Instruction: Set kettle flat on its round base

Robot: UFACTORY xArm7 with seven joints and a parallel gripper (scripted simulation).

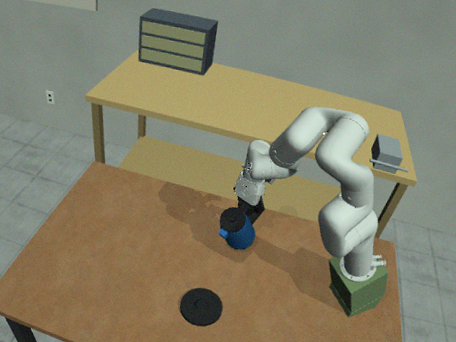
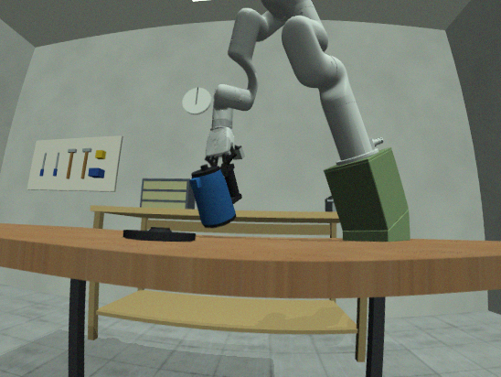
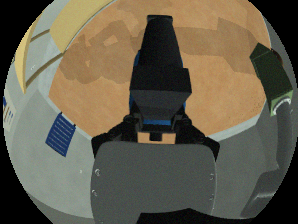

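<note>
The blue kettle is 70 mm below my hand. From my hand the other things lie so: round black base: 320 mm to the left, 220 mm below, 90 mm ahead.
</note>
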